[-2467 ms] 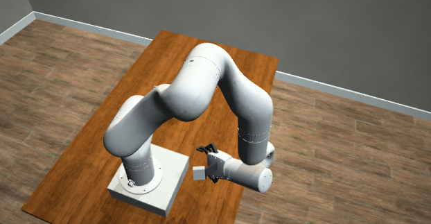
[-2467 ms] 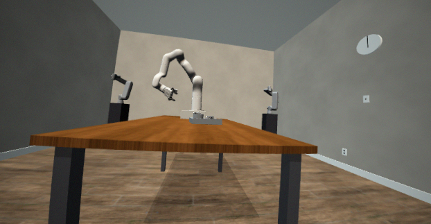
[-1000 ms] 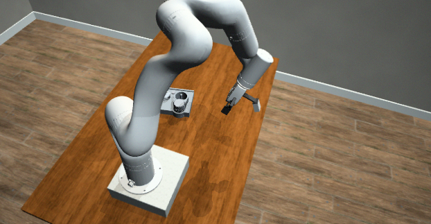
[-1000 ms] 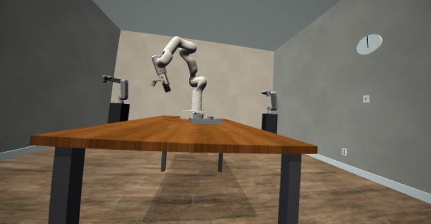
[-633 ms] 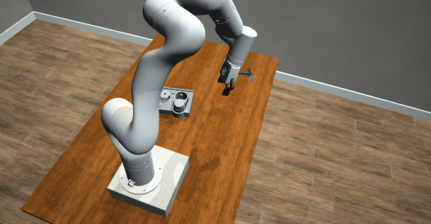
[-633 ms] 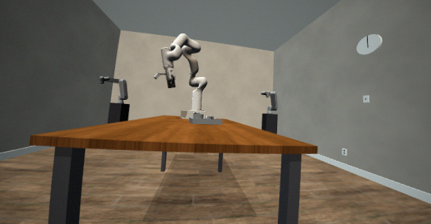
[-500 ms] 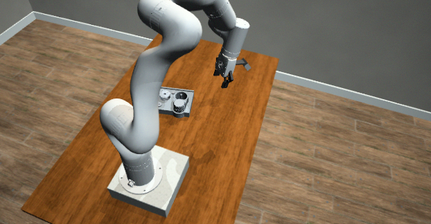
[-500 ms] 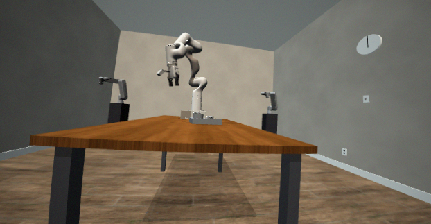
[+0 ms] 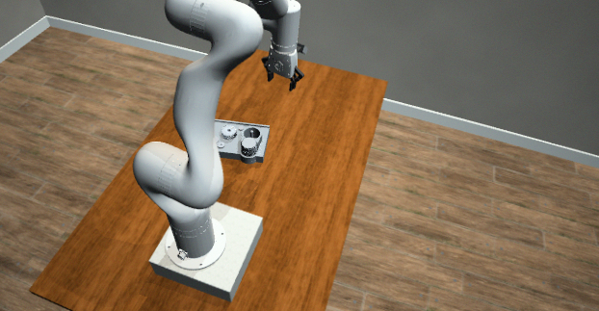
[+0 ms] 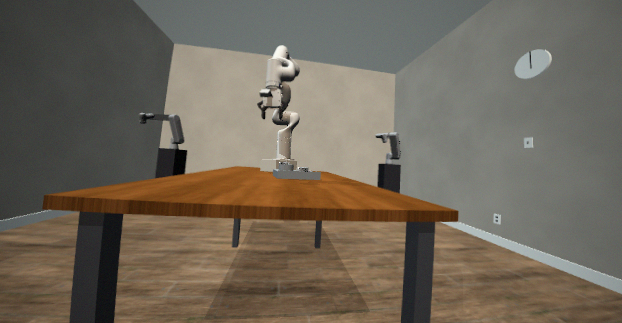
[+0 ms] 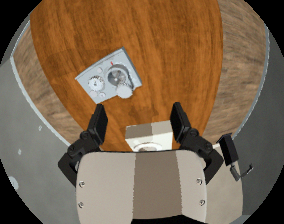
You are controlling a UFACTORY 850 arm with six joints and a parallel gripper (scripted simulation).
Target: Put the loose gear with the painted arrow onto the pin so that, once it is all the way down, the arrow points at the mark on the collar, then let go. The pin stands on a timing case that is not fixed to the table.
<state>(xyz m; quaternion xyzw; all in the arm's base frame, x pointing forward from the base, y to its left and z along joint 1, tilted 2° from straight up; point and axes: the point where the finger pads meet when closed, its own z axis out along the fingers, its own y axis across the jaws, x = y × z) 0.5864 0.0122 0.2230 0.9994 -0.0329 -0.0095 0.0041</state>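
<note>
The loose gear lies 90 mm behind my hand, 180 mm to the left of it and 270 mm below it.
</note>
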